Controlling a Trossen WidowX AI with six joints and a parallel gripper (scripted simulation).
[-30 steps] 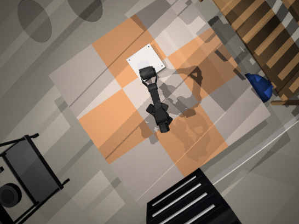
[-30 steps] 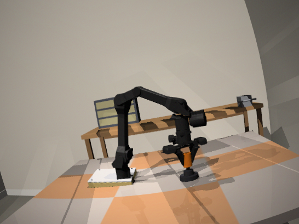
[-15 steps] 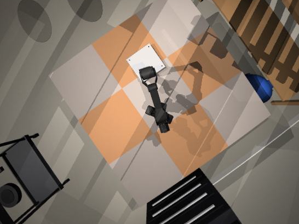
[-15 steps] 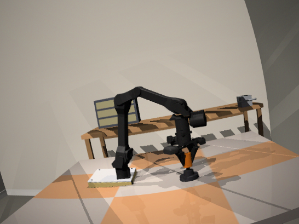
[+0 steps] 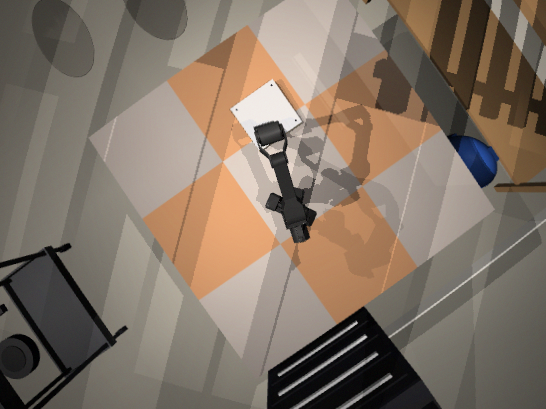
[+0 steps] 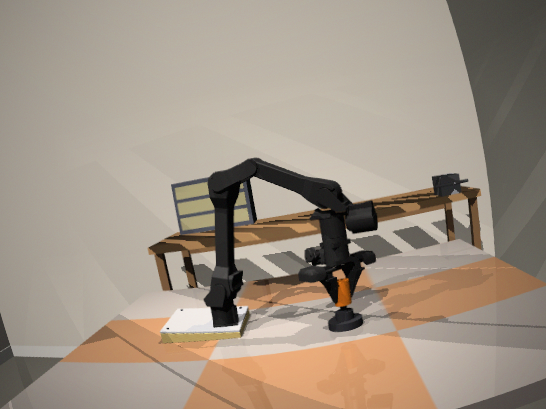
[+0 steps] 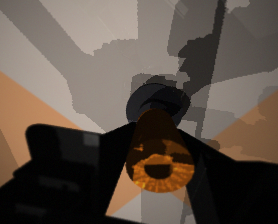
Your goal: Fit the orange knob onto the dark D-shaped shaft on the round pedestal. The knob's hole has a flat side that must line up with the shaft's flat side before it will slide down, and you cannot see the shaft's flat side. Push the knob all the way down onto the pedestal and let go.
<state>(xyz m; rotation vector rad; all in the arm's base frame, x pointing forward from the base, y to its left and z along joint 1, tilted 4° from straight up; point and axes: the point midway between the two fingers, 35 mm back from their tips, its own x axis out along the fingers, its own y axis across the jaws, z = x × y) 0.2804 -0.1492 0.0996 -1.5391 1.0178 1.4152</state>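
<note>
The orange knob is 20 mm above my gripper tip. Round my gripper tip: round dark pedestal (40 mm below).
</note>
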